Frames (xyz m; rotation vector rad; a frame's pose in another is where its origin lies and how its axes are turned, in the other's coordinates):
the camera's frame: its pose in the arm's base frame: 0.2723 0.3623 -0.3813 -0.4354 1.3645 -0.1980
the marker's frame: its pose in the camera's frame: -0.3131 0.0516 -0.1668 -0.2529 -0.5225 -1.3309
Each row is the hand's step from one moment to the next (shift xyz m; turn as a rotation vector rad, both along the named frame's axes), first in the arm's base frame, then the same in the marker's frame.
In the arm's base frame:
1: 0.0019 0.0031 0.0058 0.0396 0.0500 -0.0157
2: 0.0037 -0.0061 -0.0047 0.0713 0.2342 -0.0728
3: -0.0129 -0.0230 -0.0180 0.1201 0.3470 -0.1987
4: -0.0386 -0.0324 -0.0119 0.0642 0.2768 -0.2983
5: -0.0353 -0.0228 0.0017 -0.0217 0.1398 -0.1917
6: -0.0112 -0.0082 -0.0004 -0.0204 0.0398 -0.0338
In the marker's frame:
1: 0.0006 -0.0054 0.0042 -0.0172 0.0192 0.0604
2: 0.0054 0.0064 -0.0019 -0.1502 0.0568 0.1986
3: 0.0038 0.0166 -0.0270 -0.2402 0.1744 0.2936
4: -0.0032 0.0048 -0.0515 -0.2516 0.2627 0.1934
5: -0.0043 -0.0085 -0.0410 -0.1721 0.1562 0.0525
6: -0.0009 -0.0017 -0.0138 -0.0516 0.0207 0.0070

